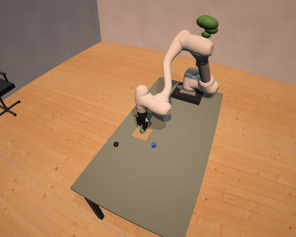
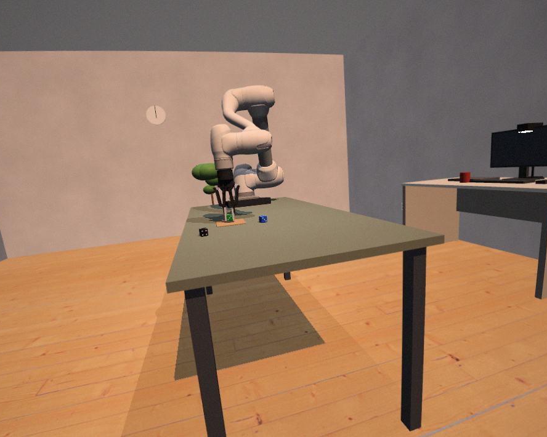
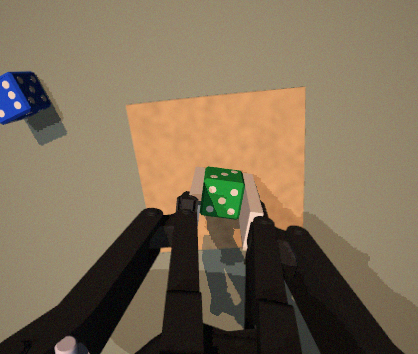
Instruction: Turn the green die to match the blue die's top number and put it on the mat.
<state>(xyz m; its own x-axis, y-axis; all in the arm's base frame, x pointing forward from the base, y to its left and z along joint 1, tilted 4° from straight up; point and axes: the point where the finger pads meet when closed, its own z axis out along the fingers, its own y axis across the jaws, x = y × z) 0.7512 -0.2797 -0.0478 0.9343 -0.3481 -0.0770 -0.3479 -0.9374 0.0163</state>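
My gripper is now 5 cm above the tan mat. The rest, counted from my hand: green die (2 cm below); black die (20 cm ahead, 15 cm to the right, 3 cm below); blue die (14 cm to the left, 11 cm ahead, 3 cm below).
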